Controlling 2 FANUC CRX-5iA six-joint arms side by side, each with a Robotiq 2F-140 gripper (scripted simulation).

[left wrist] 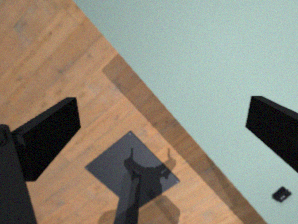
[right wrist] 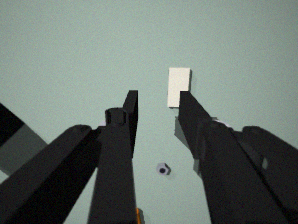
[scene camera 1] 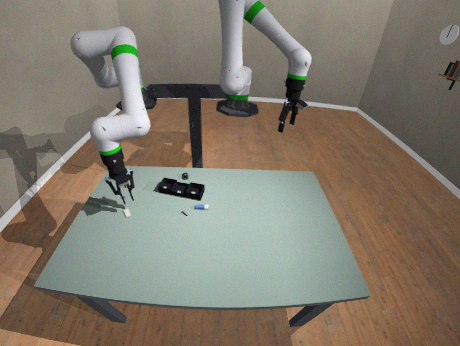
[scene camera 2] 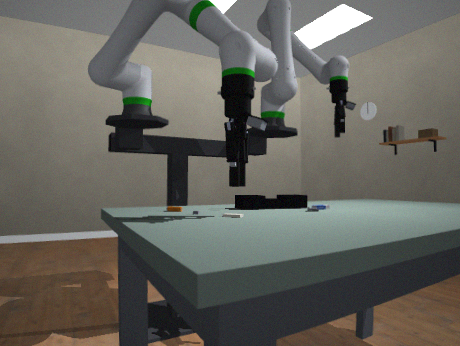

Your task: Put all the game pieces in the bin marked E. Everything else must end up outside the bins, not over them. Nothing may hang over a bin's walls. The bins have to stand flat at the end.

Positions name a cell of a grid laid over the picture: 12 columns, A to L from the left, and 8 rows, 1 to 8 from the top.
Labels:
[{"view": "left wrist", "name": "my left gripper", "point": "G5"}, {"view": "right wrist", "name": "my right gripper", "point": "G4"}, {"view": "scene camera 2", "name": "my right gripper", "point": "G5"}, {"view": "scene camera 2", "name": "joined black bins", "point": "G5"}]

